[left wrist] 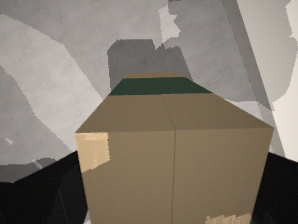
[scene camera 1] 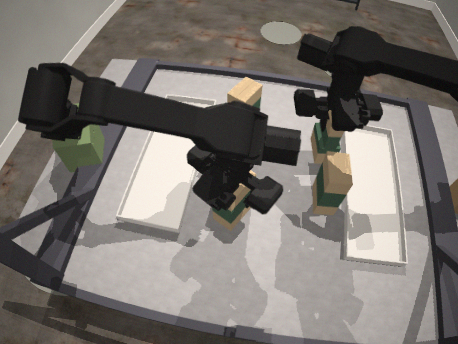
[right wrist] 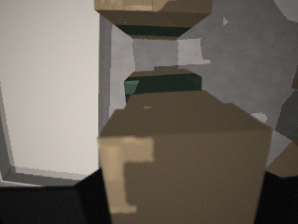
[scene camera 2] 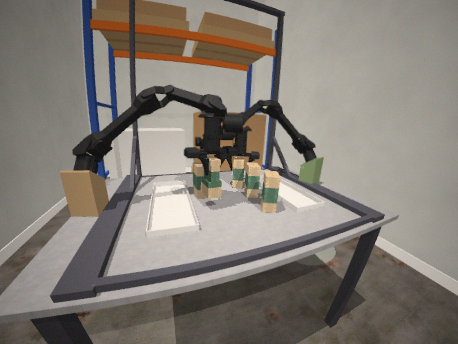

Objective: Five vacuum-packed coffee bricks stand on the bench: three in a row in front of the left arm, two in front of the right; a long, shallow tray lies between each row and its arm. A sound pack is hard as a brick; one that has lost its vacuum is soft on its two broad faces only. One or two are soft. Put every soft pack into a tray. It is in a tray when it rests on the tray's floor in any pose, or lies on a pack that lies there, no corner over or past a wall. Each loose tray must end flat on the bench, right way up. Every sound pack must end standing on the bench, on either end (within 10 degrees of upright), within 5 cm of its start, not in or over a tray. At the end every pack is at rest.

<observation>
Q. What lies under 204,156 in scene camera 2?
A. My right gripper.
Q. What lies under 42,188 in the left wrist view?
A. My left gripper.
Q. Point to a white tray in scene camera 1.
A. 157,189
</observation>
